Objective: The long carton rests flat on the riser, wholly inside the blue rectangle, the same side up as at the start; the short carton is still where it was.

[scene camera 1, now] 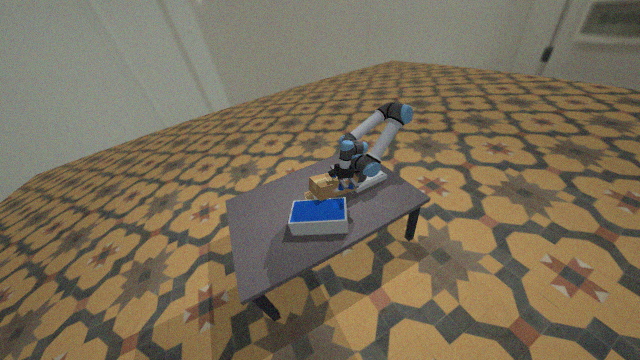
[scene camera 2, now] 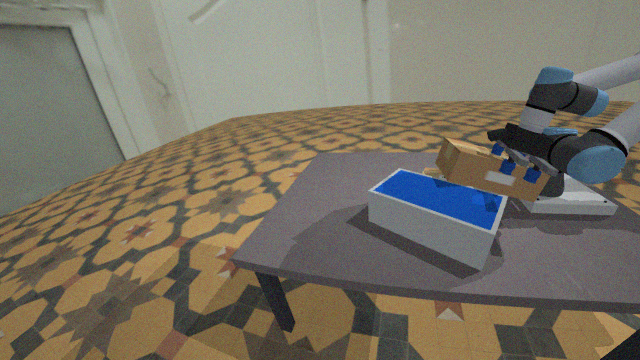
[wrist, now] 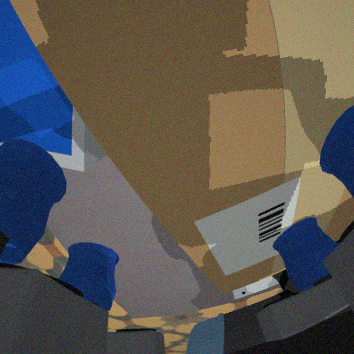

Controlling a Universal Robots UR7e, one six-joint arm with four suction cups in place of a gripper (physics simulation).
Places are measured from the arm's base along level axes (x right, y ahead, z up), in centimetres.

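Pixels of known places: end effector, tool point: [scene camera 2: 510,167] [wrist: 190,207].
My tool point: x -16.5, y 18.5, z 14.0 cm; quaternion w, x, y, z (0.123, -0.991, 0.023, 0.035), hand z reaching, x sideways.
Note:
For each thing: its top centre in the pictures, then the offset to it from my tool point. Level surfaces: height alone.
- grey barcode label, middle of its top: [wrist: 262,255] dx +3.3, dy -2.8, dz +1.6 cm
- blue rectangle, middle of its top: [scene camera 2: 436,193] [scene camera 1: 317,209] dx -11.0, dy +21.9, dz -5.3 cm
- short carton, middle of its top: [scene camera 2: 443,175] [scene camera 1: 315,194] dx +5.7, dy +19.0, dz -7.2 cm
- white riser, middle of its top: [scene camera 2: 436,193] [scene camera 1: 317,209] dx -11.0, dy +21.9, dz -5.3 cm
- grey table, its level: dz -17.3 cm
The long carton [scene camera 1: 323,186] [scene camera 2: 468,168] [wrist: 151,105] is brown cardboard with a grey barcode label [wrist: 246,235]. It hangs tilted in the air behind the riser's far edge, with its near end just over the blue rectangle [scene camera 1: 318,210] [scene camera 2: 436,194] [wrist: 24,88]. My gripper [scene camera 1: 346,186] [wrist: 303,251] has its blue suction cups on the carton's top at one end and holds it. The short carton [scene camera 1: 308,195] [scene camera 2: 432,173] lies flat on the table behind the riser, mostly hidden under the long one.
The white riser [scene camera 1: 318,227] [scene camera 2: 426,228] stands mid-table on the grey table [scene camera 1: 258,228] [scene camera 2: 329,200] [wrist: 105,218]. The arm's base plate [scene camera 1: 373,180] sits at the table's far side. Patterned floor tiles surround the table.

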